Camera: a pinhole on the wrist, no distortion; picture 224 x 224 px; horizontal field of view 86.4 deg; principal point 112.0 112.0 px. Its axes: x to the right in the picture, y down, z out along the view. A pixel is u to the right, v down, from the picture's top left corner.
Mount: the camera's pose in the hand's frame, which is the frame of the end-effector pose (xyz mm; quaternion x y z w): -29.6 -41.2 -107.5 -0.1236 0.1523 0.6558 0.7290
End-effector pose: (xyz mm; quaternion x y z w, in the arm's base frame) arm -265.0 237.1 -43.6 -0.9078 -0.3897 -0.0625 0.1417
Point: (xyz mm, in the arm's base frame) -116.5 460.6 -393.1
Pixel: 87.0 68.0
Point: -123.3 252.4 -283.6
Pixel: 126.0 94.7
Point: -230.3 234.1 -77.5
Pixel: 126.9 87.6
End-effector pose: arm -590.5 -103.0 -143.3 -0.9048 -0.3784 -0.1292 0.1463
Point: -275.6 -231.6 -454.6
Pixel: 165.3 111.8
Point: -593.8 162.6 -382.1
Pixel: 31.5 72.7
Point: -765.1 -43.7 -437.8
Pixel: 24.4 169.4
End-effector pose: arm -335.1 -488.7 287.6 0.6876 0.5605 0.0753 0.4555
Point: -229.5 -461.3 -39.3
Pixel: 21.7 17.5
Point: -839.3 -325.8 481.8
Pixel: behind the camera
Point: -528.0 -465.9 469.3
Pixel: behind the camera
